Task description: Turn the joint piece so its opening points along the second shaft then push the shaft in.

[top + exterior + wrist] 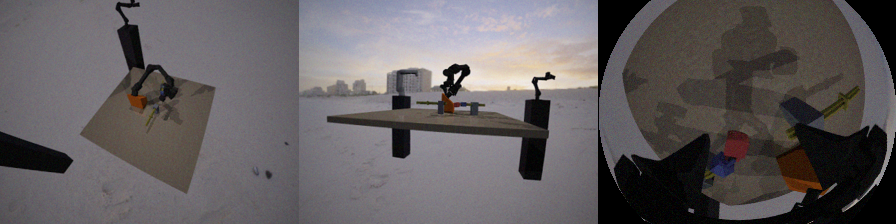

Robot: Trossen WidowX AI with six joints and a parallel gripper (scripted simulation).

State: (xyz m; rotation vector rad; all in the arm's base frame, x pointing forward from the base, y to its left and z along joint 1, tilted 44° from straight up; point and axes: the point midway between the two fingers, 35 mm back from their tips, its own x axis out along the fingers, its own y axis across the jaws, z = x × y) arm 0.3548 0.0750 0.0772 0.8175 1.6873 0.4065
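Right now the red square joint piece is 8 cm below my gripper tip, 6 cm behind it and 5 cm to the left of it.
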